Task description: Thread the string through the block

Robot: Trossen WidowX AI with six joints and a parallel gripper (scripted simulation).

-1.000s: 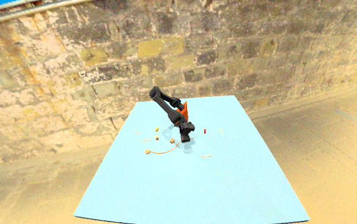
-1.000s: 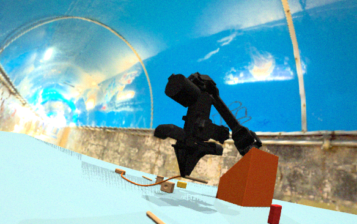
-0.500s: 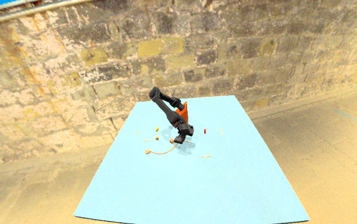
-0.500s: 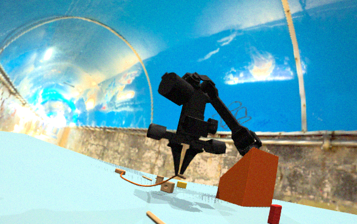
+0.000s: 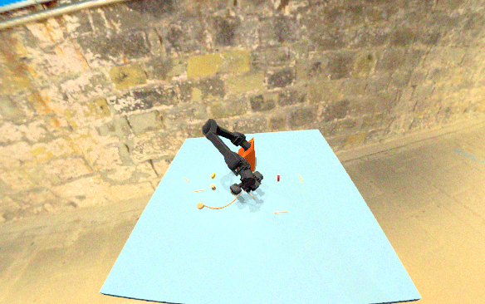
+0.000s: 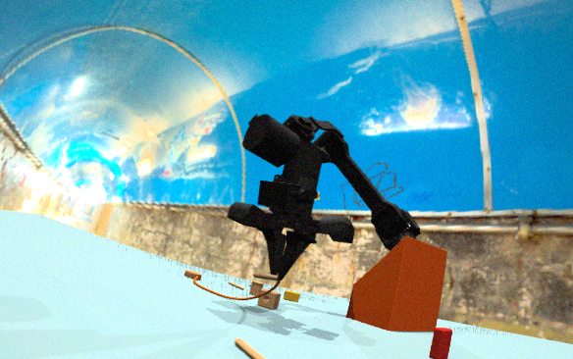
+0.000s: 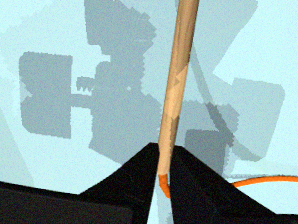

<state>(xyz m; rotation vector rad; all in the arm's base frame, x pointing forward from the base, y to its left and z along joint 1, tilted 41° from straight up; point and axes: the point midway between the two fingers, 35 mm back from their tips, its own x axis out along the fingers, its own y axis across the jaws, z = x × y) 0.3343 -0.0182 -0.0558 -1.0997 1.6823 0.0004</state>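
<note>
Now: the thin wooden stick 1 cm to the left of my gripper tip and 1 cm ahead of it. The rest, counted from my gripper tip: red cylinder: 18 cm to the left, 15 cm behind, 4 cm below; round wooden button: 28 cm to the right, 6 cm ahead, 5 cm below; wooden block: 10 cm to the right, 4 cm below, 4 cm behind.
</note>
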